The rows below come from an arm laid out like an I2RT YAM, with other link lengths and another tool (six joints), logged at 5 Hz.
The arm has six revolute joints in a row. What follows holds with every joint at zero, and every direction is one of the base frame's.
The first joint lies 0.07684 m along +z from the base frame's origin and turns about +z.
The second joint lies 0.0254 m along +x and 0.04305 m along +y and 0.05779 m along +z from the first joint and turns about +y.
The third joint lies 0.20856 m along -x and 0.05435 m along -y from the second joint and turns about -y.
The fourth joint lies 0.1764 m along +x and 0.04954 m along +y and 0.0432 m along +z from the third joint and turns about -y.
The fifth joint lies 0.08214 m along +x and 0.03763 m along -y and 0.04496 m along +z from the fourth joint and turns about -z.
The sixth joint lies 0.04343 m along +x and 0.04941 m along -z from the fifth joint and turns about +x.
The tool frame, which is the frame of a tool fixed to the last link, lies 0.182 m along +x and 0.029 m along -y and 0.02 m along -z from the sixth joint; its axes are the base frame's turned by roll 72.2, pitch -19 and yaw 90 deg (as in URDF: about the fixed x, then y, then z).
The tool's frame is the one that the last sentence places.
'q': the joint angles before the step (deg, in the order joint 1, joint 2, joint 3, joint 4, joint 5, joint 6). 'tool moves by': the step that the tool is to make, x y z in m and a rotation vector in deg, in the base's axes. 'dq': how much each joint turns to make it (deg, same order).
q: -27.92, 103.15, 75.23, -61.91, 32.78, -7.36
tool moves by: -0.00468, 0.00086, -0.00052, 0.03, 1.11, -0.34
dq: -0.01, 0.43, -0.17, -0.61, 0.49, 0.39
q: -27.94, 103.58, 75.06, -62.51, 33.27, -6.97
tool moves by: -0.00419, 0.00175, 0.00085, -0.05, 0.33, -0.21
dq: 0.02, -0.69, -0.82, -0.30, 0.19, 0.29
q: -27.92, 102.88, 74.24, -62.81, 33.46, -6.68
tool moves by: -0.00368, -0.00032, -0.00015, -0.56, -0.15, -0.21
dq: -0.20, -1.05, -1.68, 1.00, 0.42, 0.03
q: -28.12, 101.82, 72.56, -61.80, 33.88, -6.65
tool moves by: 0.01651, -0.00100, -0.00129, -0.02, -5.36, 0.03
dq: -0.16, -2.12, -0.50, 3.20, -2.52, -0.16
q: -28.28, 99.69, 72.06, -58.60, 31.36, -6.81
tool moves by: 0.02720, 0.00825, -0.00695, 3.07, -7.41, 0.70
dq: 0.02, -1.81, 0.07, 3.19, -6.25, 0.01
